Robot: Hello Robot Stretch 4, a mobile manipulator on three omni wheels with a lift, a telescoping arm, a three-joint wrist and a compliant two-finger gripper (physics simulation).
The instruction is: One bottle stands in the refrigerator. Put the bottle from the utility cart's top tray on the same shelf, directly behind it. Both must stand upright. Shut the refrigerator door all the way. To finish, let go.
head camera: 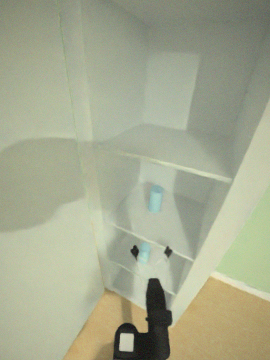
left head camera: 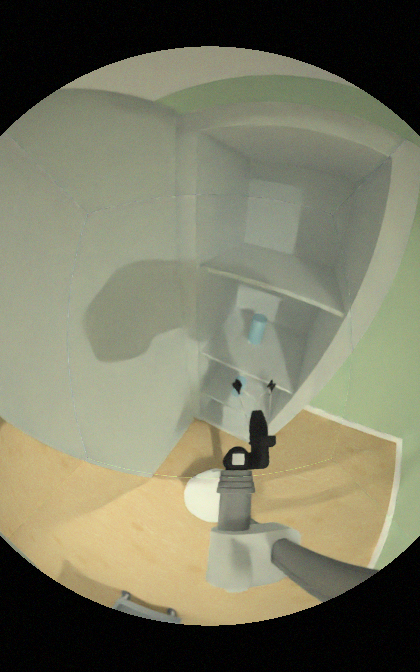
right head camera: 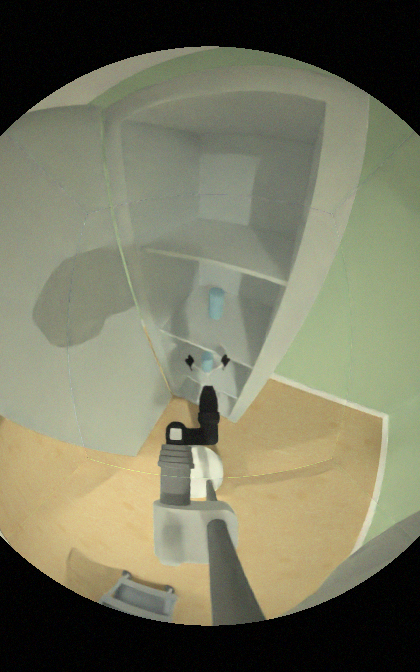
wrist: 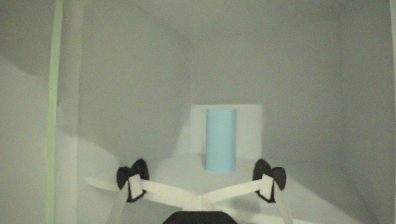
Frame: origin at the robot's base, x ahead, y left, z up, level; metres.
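Where they show: gripper, between the fingertips: (head camera: 151, 246) (wrist: 200, 173).
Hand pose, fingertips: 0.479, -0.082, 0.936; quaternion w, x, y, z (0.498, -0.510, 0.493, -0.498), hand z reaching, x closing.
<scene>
Each offset is from my fingertips to the top centre of the thing, as dx, dy, dz. Level surfaces: height alone.
A light-blue bottle @[+0.286, -0.041, +0.086] (head camera: 156, 199) (left head camera: 257, 329) (right head camera: 216, 303) (wrist: 220, 140) stands upright on a middle shelf @[dz -0.057] (head camera: 172, 230) (wrist: 305, 185) of the refrigerator (head camera: 234, 205) (left head camera: 402, 200) (right head camera: 336, 165). A second light-blue bottle @[+0.192, -0.004, -0.306] (head camera: 144, 253) (right head camera: 207, 361) stands on the shelf below and is partly hidden by the gripper in the left head view. My gripper (head camera: 151, 251) (left head camera: 254, 385) (right head camera: 207, 360) (wrist: 200, 173) is open and empty. In the wrist view its fingers are in front of and below the upper bottle, one to each side. The refrigerator door (head camera: 40, 275) (left head camera: 135, 400) (right head camera: 100, 390) stands wide open on the left.
An upper shelf @[+0.265, -0.072, +0.363] (head camera: 175, 142) (left head camera: 280, 272) (right head camera: 235, 245) is above the upper bottle. The refrigerator's side wall is close on the right. A grey utility cart (left head camera: 150, 612) (right head camera: 132, 606) stands at the lower left. A white round object (left head camera: 202, 495) (right head camera: 207, 472) is beneath the arm.
</scene>
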